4 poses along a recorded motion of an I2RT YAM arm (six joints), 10 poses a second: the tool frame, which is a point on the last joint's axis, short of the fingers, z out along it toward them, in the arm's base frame.
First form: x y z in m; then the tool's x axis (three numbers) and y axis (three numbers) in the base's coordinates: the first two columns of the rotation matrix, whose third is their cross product.
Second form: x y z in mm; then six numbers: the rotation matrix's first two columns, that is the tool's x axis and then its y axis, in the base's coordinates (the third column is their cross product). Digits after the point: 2 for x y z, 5 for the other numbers.
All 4 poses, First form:
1: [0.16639 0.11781 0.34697 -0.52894 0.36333 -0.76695 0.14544 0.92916 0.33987]
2: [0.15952 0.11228 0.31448 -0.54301 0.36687 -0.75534 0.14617 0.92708 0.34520]
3: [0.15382 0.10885 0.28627 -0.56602 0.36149 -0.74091 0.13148 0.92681 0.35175]
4: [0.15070 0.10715 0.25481 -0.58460 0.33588 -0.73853 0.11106 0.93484 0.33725]
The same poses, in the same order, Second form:
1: [166.39 117.81 346.97 -0.52894 0.36333 -0.76695 0.14544 0.92916 0.33987]
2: [159.52 112.28 314.48 -0.54301 0.36687 -0.75534 0.14617 0.92708 0.34520]
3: [153.82 108.85 286.27 -0.56602 0.36149 -0.74091 0.13148 0.92681 0.35175]
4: [150.70 107.15 254.81 -0.58460 0.33588 -0.73853 0.11106 0.93484 0.33725]
